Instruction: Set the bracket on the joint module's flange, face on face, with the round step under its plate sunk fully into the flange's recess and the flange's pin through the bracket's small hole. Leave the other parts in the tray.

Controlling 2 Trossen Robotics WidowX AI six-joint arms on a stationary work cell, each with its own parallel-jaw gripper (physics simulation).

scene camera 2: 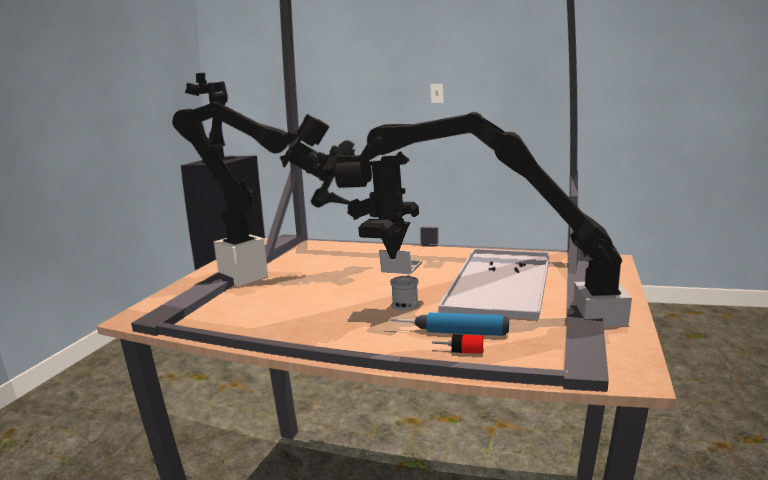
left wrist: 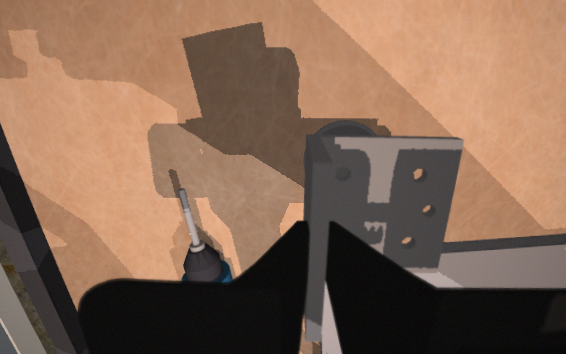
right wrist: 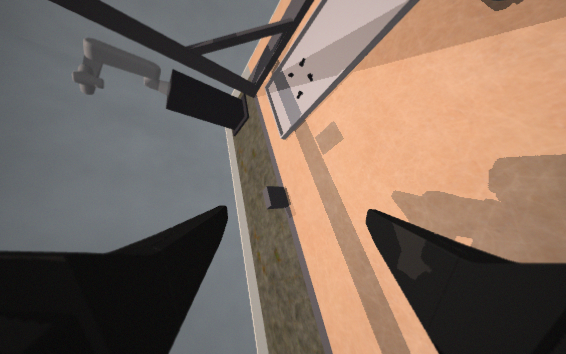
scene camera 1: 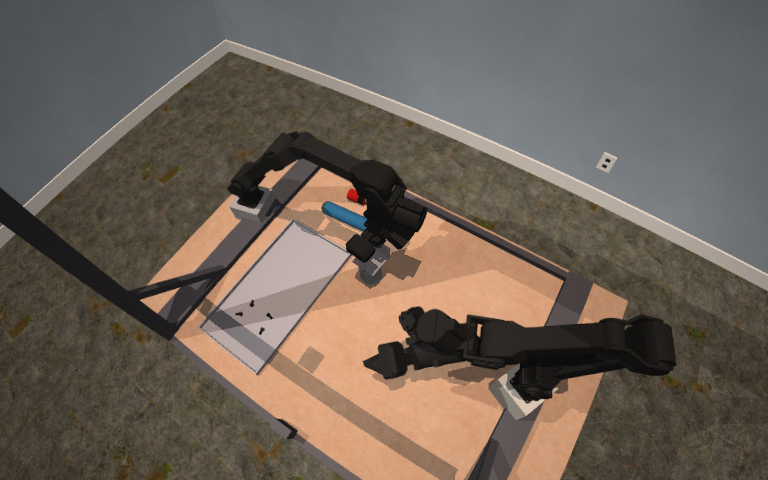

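Where they show: left gripper, between the fingertips: (scene camera 2: 393,257) (left wrist: 314,231) (scene camera 1: 379,245); right gripper, between the fingertips: (scene camera 2: 359,189) (right wrist: 297,214) (scene camera 1: 377,360); left arm's base, origin of its link: (scene camera 2: 602,289) (scene camera 1: 250,197); right arm's base, origin of its link: (scene camera 2: 238,240) (scene camera 1: 528,384).
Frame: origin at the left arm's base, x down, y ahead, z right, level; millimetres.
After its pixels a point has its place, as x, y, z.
The grey bracket (scene camera 1: 378,264) @[-32, 451, 108] (scene camera 2: 394,262) @[-51, 440, 66] (left wrist: 410,210) @[-34, 422, 114] hangs from my left gripper (scene camera 2: 393,255) @[-60, 441, 69] (left wrist: 314,231) @[-60, 441, 69], which is shut on its upright wall. Its plate, with several holes, faces the left wrist camera. The round grey joint module (scene camera 1: 370,277) @[23, 432, 125] (scene camera 2: 404,293) @[22, 422, 70] (left wrist: 346,128) @[45, 451, 105] stands upright on the table. In scene camera 2 the bracket is above the module, with a gap between them. In the left wrist view the plate covers most of the module; its pin and recess are hidden. My right gripper (scene camera 1: 367,362) @[-153, 546, 371] (right wrist: 297,214) @[-153, 546, 371] is open and empty, away from the bracket.
A pale tray (scene camera 1: 288,277) @[59, 204, 183] (scene camera 2: 498,294) @[59, 208, 140] (right wrist: 360,30) @[59, 257, 194] beside the module holds small black screws (scene camera 1: 261,330) (scene camera 2: 516,270) (right wrist: 310,76). A blue screwdriver (scene camera 1: 344,216) @[26, 291, -39] (scene camera 2: 467,323) @[32, 292, -70] (left wrist: 202,265) @[30, 385, -30] and a red one (scene camera 1: 354,195) @[31, 290, -124] (scene camera 2: 472,343) @[37, 287, -147] lie near the left arm.
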